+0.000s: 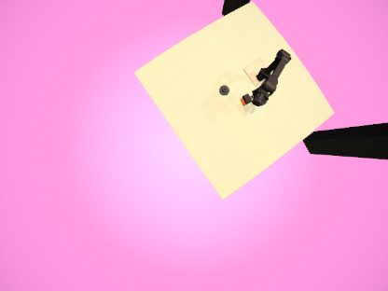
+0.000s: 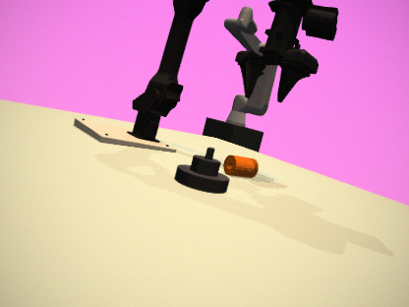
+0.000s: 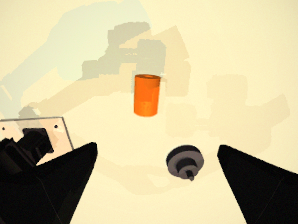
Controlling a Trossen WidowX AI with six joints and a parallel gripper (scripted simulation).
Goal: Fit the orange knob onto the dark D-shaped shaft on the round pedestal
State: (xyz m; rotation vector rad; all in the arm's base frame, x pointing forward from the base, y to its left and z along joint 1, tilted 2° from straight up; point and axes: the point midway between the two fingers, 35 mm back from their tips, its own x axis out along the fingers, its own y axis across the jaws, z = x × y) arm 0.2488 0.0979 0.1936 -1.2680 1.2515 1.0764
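Now: gripper tip 14 cm above the orange knob and 1 cm past it. From my gripper tip the other things lie so: dark pedestal: 17 cm to the right, 13 cm below, 7 cm ahead.
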